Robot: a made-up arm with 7 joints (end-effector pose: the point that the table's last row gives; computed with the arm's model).
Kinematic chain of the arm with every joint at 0, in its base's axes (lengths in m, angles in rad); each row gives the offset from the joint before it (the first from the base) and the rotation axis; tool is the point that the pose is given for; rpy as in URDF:
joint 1: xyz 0 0 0.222 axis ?
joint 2: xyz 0 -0.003 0.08 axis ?
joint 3: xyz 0 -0.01 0.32 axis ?
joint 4: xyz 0 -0.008 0.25 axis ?
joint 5: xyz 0 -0.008 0.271 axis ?
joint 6: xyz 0 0 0.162 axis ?
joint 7: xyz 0 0 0.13 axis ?
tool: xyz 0 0 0 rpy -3.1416 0 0
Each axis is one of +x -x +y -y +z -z.
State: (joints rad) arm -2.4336 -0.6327 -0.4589 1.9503 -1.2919 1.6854 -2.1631
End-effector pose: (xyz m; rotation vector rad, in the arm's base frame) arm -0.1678 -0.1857 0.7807 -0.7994 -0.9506 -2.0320
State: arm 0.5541 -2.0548 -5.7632 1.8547 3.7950 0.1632 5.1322
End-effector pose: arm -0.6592 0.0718 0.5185 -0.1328 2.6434 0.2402
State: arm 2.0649 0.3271 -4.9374 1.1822 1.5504 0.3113 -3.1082
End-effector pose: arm -0.6110 -0.0208 1.0213 -0.8899 1.9514 -1.1434
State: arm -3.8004 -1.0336 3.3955 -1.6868 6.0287 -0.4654 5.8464
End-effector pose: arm 0.0191 0.1649 0.9873 1.9472 1.6367 1.5540
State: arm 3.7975 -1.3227 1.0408 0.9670 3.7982 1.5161 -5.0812
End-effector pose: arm 0.8027 -0.3108 0.7259 -0.6102 -2.3791 -1.3830
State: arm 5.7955 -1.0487 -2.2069 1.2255 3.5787 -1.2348 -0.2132
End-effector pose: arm -0.7784 0.0601 0.4118 -0.1682 -1.6655 2.4747
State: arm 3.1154 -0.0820 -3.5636 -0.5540 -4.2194 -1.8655 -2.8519
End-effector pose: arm -0.1058 0.0310 1.2509 1.4894 0.5964 -0.7845
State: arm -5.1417 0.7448 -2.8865 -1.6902 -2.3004 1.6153 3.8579
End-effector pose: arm 0.0607 -0.6025 0.3628 0.2482 1.2737 -0.2564
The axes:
joint 1: -z
joint 2: +y
joint 3: -z
joint 4: +y
joint 5: -z
joint 6: +y
joint 7: -z

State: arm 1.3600 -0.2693 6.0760 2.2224 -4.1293 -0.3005 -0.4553
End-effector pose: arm 0.1615 -0.3186 0.6206 0.3879 -1.2269 -2.1538
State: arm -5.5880 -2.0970 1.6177 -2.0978 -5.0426 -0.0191 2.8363
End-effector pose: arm 0.1096 0.5249 0.1662 0.5736 -1.7955 0.1660
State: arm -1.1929 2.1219 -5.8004 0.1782 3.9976 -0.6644 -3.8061
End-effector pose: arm 0.4620 0.7603 -0.3478 0.9026 -0.5254 -1.4898
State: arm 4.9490 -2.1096 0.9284 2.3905 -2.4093 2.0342 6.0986
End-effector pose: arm 0.1246 -0.4705 0.3264 -0.6855 1.6602 1.0754
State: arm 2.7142 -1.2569 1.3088 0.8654 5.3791 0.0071 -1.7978
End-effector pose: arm 0.6031 0.7486 0.6822 1.8464 -0.7142 0.2013
